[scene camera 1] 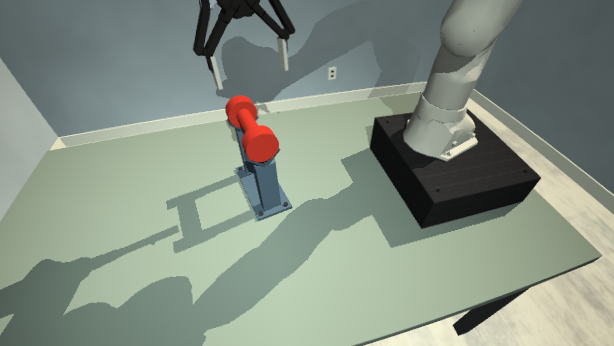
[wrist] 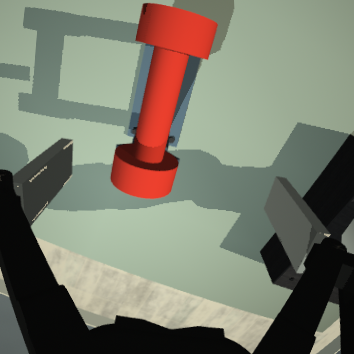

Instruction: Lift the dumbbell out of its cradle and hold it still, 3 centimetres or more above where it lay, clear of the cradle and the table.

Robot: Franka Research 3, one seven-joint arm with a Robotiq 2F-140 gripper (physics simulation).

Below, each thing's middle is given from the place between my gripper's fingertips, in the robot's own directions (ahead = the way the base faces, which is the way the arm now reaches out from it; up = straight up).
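Labels:
With the red dumbbell (scene camera 1: 259, 142) to measure from, my hand is 13 cm above it, 2 cm short of it and 2 cm to the left of it. The blue-grey cradle (scene camera 1: 259, 179) is 25 cm below my hand, and it is also 2 cm ahead of my hand and 2 cm to the right of it.

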